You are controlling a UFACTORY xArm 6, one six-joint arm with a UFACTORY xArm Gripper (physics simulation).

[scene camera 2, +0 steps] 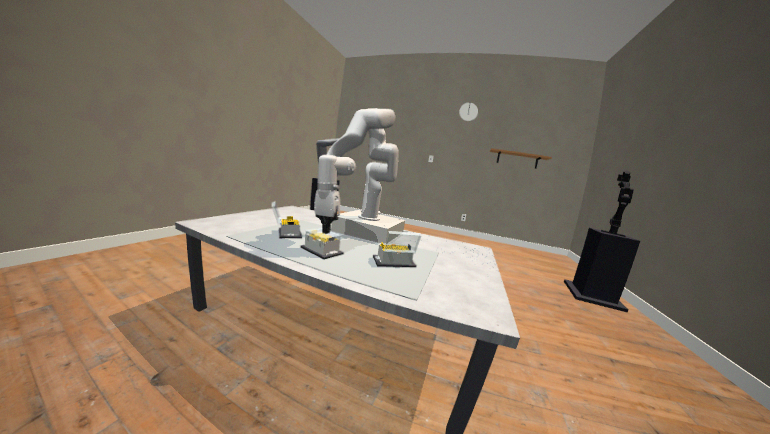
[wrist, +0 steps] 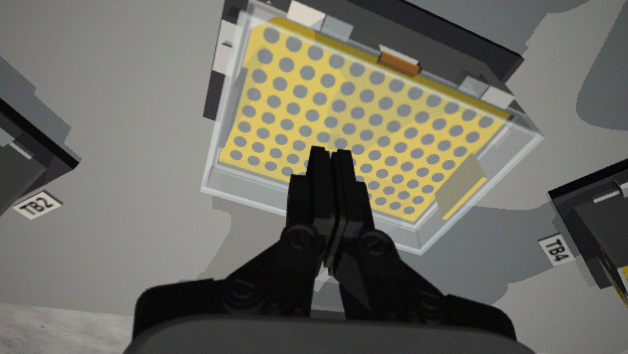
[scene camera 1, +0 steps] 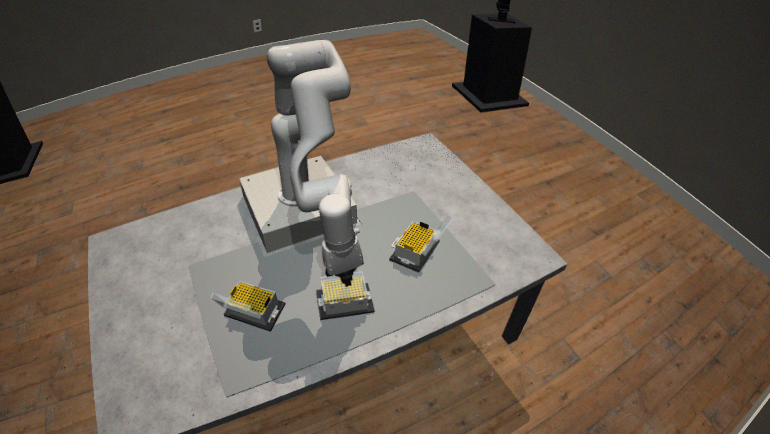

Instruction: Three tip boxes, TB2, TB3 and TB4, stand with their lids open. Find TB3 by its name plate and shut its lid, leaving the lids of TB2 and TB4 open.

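Frame: origin at the arm's base, x ahead, y left, z up, level; millimetres.
Seen in the pictures: gripper, fingertip midpoint: (scene camera 2: 326, 233) (wrist: 324, 173) (scene camera 1: 347, 282); arm's base, origin of the base link: (scene camera 2: 368, 218).
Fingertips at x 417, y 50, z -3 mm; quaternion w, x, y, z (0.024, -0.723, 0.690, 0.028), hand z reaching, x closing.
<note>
Pixels of each thing's middle, then the offset from my fingertips to it. Level surfaces: height alone.
- middle box, body centre: (wrist: 342, 136) (scene camera 1: 343, 290) (scene camera 2: 324, 241) dx -5, dy -10, dz -39 mm
- TB2, body centre: (scene camera 1: 412, 242) (scene camera 2: 394, 253) dx -123, dy +255, dz -45 mm
- grey mat, its level: dz -77 mm
- table, its level: dz -81 mm
The middle box (scene camera 1: 344, 308) (scene camera 2: 319, 247) is TB3 by elimination; its own name plate does not show. Its clear lid (wrist: 240, 187) lies over the yellow rack; whether it is fully seated cannot be told. My gripper (scene camera 1: 347, 284) (scene camera 2: 326, 232) (wrist: 324, 173) is shut and empty, pointing down at the lid's rear part; contact is unclear. TB2 (scene camera 1: 410, 257) (scene camera 2: 396, 256) has its lid (scene camera 1: 444, 225) standing open, and its plate (wrist: 37, 205) shows at left in the wrist view. TB4 (scene camera 1: 250, 311) (scene camera 2: 290, 230) has its lid (scene camera 1: 218, 298) open, and its plate (wrist: 556, 249) shows at right.
The three boxes stand on a grey mat (scene camera 1: 388, 318) (scene camera 2: 409, 283) on the table (scene camera 1: 140, 323) (scene camera 2: 469, 301). The robot's pale base block (scene camera 1: 269, 215) (scene camera 2: 363, 227) is behind them. The open lids of TB2 and TB4 stick up and outward beside the middle box's neighbours.
</note>
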